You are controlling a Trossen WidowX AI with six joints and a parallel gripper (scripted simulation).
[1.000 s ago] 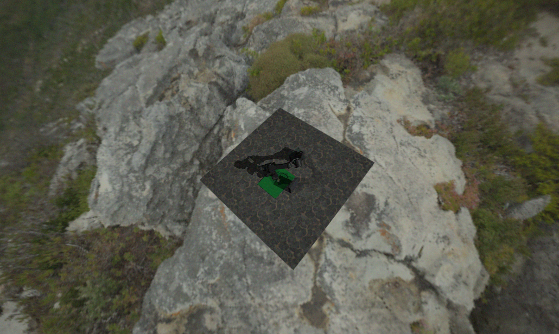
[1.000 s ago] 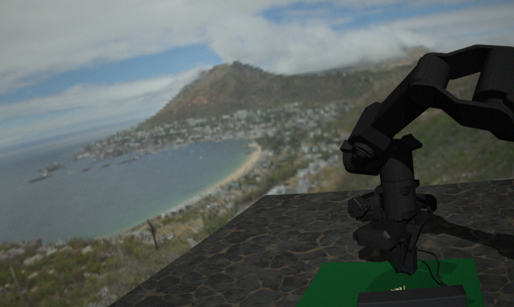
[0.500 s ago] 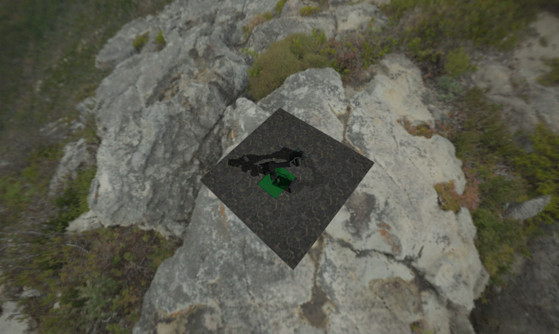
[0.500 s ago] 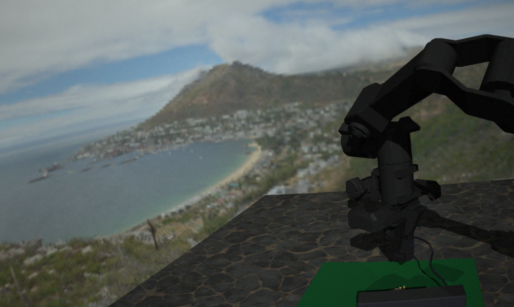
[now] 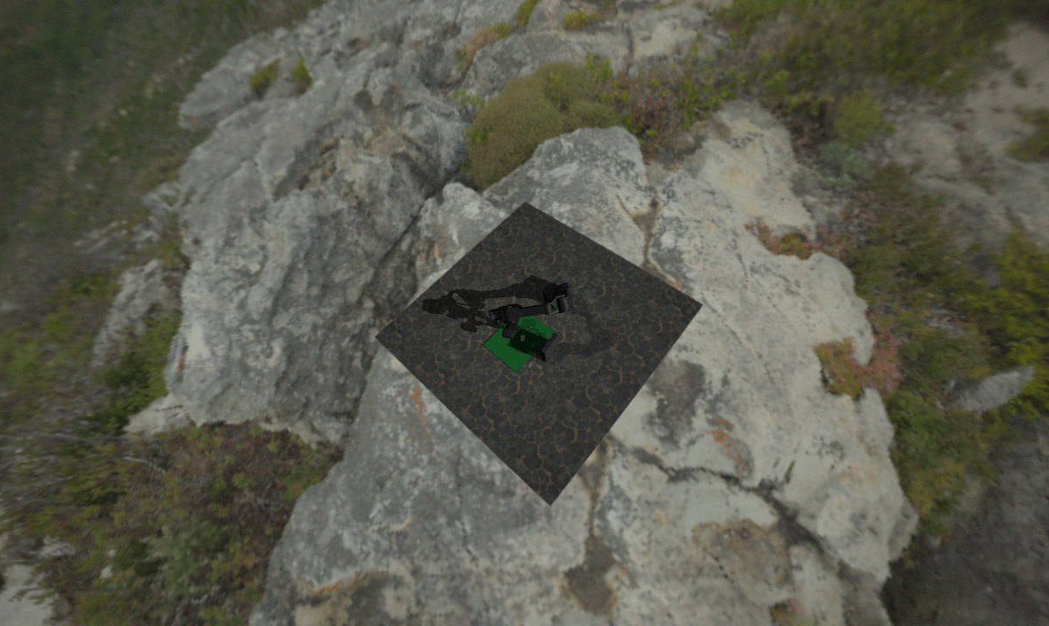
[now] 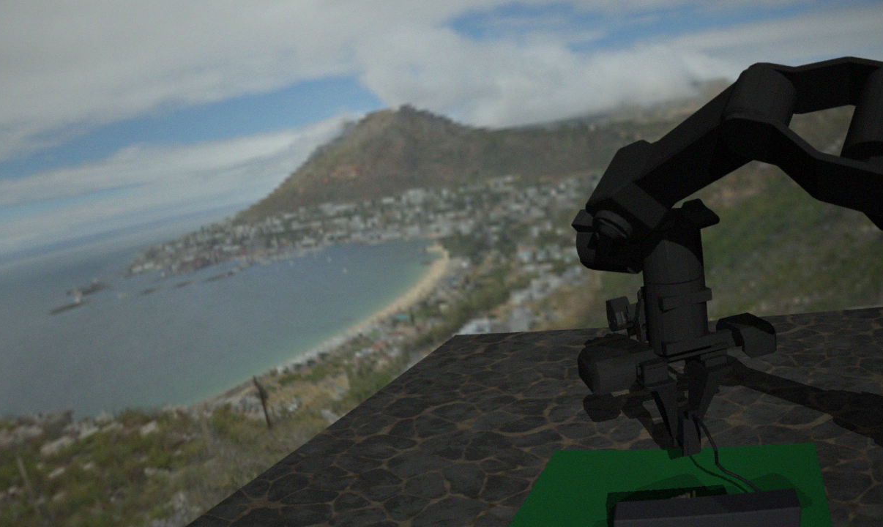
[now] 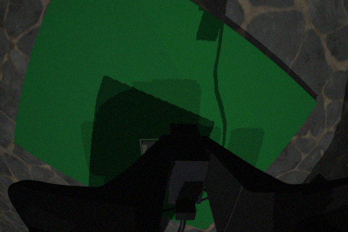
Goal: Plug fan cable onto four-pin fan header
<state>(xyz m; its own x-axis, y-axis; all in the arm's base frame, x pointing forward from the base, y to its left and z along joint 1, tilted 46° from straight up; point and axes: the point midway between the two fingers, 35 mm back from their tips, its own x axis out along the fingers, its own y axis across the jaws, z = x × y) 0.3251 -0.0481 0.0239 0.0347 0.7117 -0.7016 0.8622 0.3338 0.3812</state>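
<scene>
The white fan header is 1 cm behind my gripper tip, 5 cm to the left of it and 7 cm below it. From my gripper tip the other things lie so: dark fan plug (1 cm to the left, 1 cm above); green board (1 cm ahead, 3 cm to the left, 8 cm below).
</scene>
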